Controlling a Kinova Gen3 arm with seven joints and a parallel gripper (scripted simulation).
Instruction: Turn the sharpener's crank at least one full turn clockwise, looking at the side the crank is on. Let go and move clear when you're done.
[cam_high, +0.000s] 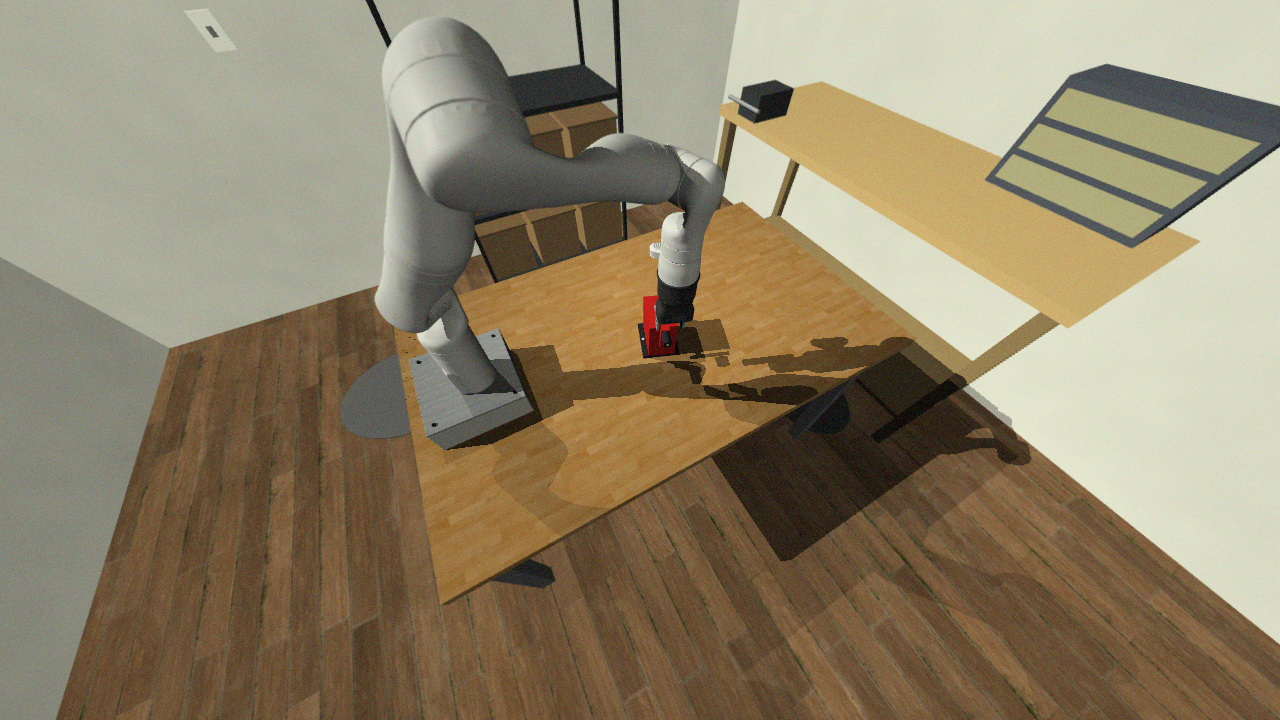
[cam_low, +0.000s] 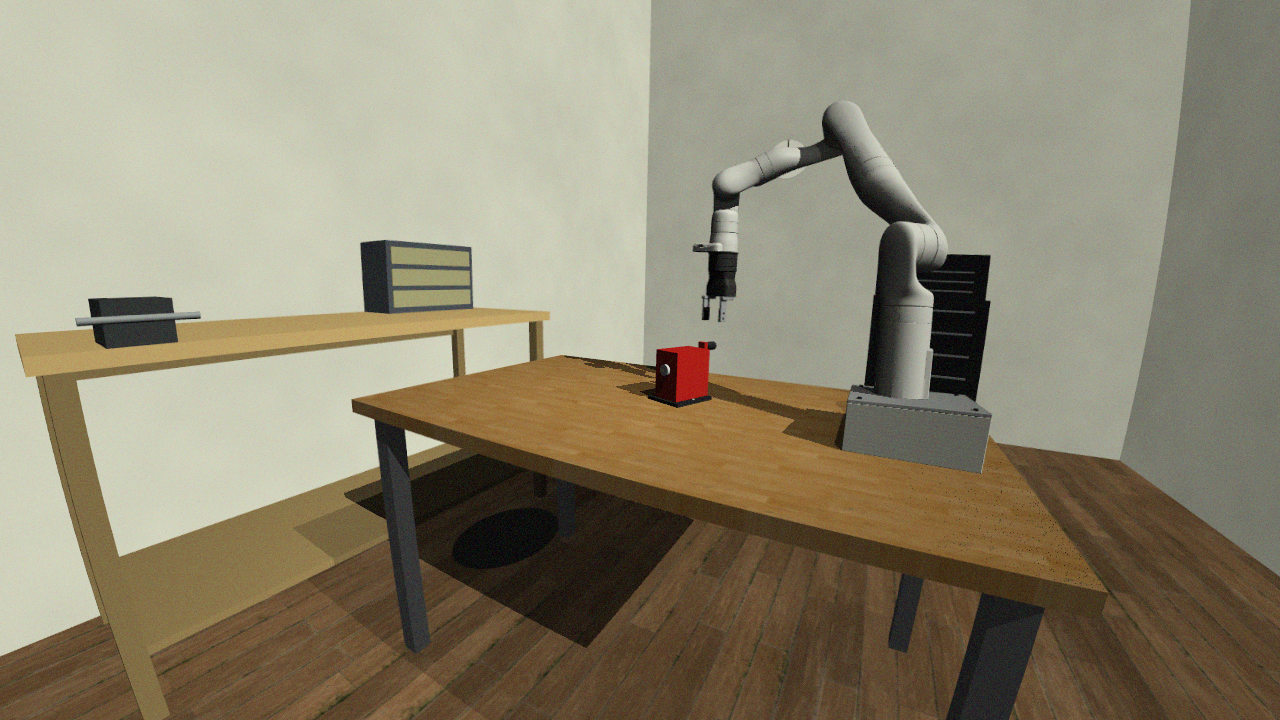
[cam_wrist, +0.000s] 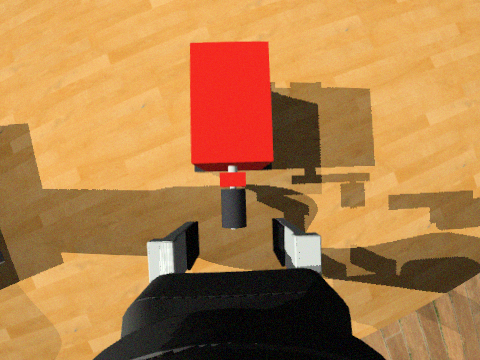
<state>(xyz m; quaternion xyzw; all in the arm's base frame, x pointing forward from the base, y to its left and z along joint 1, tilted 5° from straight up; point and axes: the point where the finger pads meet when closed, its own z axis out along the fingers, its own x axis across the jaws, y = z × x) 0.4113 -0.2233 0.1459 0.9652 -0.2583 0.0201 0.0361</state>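
Now: the dark cylindrical handle 8 cm below my hand, 1 cm to the left of it and 1 cm ahead of it.
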